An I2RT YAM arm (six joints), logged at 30 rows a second.
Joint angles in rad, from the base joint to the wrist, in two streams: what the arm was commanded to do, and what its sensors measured. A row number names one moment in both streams.
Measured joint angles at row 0:
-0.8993, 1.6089, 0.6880, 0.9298, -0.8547, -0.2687
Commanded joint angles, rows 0 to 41:
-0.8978, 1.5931, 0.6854, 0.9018, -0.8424, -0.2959
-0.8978, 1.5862, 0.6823, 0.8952, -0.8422, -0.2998
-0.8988, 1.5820, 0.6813, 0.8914, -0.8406, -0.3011
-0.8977, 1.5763, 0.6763, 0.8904, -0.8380, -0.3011
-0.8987, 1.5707, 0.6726, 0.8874, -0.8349, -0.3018
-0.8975, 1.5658, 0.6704, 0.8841, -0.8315, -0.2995
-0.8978, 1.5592, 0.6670, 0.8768, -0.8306, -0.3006
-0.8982, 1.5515, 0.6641, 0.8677, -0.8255, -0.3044
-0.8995, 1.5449, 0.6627, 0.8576, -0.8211, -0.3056
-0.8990, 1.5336, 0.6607, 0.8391, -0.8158, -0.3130
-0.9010, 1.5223, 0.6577, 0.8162, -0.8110, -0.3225
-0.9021, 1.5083, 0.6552, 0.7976, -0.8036, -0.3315
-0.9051, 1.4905, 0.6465, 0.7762, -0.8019, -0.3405
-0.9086, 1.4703, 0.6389, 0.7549, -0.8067, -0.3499
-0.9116, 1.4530, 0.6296, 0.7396, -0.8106, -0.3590
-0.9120, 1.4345, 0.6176, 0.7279, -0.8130, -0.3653
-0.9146, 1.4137, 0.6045, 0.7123, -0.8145, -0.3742
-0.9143, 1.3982, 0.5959, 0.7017, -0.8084, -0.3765
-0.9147, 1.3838, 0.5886, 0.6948, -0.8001, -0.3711
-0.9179, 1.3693, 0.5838, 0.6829, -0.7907, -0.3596
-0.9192, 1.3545, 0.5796, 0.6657, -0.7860, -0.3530
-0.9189, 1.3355, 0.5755, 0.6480, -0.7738, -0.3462
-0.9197, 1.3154, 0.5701, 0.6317, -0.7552, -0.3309
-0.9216, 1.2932, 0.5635, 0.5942, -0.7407, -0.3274
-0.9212, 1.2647, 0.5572, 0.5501, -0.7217, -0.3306
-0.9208, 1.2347, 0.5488, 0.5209, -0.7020, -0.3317
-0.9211, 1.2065, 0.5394, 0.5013, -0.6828, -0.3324
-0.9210, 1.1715, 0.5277, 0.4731, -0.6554, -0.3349
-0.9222, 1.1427, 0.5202, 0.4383, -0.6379, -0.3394
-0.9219, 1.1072, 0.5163, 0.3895, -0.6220, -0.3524
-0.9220, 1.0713, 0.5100, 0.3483, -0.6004, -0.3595
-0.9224, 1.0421, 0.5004, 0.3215, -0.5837, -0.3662
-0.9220, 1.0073, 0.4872, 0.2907, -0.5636, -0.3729
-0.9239, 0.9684, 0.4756, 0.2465, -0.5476, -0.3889
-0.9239, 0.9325, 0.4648, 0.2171, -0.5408, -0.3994
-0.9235, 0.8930, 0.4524, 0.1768, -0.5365, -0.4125
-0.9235, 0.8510, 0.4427, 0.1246, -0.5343, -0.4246
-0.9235, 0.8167, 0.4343, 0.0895, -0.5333, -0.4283
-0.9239, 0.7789, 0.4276, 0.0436, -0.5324, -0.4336
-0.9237, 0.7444, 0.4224, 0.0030, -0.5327, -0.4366
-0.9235, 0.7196, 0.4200, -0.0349, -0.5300, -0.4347
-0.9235, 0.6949, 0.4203, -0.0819, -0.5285, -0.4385
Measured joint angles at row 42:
-0.9241, 0.7395, 0.4263, 0.0929, -0.5446, -0.4007
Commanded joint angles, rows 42 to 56:
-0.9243, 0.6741, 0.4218, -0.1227, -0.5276, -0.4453
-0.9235, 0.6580, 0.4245, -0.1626, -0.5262, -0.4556
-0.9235, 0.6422, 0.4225, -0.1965, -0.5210, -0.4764
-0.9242, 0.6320, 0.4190, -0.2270, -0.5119, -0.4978
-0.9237, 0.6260, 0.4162, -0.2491, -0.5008, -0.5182
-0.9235, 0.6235, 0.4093, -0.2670, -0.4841, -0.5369
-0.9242, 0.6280, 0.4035, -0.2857, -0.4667, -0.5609
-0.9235, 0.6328, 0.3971, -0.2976, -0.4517, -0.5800
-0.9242, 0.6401, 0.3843, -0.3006, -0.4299, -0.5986
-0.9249, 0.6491, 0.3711, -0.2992, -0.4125, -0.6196
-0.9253, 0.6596, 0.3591, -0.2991, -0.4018, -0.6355
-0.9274, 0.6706, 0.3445, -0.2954, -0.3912, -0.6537
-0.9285, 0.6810, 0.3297, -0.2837, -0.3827, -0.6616
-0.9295, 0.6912, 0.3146, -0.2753, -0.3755, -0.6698
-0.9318, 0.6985, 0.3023, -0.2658, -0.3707, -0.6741
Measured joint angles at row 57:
-0.9279, 0.6842, 0.3248, -0.2592, -0.4110, -0.6033
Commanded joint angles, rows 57 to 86:
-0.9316, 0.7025, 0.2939, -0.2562, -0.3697, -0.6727
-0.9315, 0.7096, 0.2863, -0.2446, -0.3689, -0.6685
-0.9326, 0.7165, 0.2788, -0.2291, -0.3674, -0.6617
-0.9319, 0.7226, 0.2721, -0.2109, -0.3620, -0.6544
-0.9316, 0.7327, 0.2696, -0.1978, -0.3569, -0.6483
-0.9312, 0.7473, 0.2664, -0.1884, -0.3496, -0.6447
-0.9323, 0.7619, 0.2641, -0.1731, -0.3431, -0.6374
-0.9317, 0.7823, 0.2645, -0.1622, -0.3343, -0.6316
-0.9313, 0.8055, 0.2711, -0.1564, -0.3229, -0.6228
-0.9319, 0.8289, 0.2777, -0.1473, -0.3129, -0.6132
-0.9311, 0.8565, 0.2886, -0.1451, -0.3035, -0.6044
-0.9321, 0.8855, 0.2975, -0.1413, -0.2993, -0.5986
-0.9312, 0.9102, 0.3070, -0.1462, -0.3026, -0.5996
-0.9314, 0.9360, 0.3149, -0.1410, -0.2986, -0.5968
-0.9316, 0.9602, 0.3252, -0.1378, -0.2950, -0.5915
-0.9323, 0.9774, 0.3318, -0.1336, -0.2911, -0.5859
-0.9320, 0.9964, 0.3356, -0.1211, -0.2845, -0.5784
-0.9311, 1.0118, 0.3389, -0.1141, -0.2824, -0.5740
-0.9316, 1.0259, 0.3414, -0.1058, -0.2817, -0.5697
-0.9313, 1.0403, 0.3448, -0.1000, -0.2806, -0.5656
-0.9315, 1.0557, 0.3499, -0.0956, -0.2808, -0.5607
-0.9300, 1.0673, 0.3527, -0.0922, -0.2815, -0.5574
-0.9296, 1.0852, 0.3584, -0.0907, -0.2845, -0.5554
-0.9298, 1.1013, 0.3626, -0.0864, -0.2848, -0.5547
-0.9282, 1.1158, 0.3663, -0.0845, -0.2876, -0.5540
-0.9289, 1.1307, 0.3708, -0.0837, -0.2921, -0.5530
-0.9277, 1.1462, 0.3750, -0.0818, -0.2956, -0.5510
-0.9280, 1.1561, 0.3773, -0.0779, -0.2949, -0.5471
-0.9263, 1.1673, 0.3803, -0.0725, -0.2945, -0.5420
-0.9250, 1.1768, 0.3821, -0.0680, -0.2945, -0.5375
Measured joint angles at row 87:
-0.9291, 1.1576, 0.3710, -0.0944, -0.2829, -0.5739
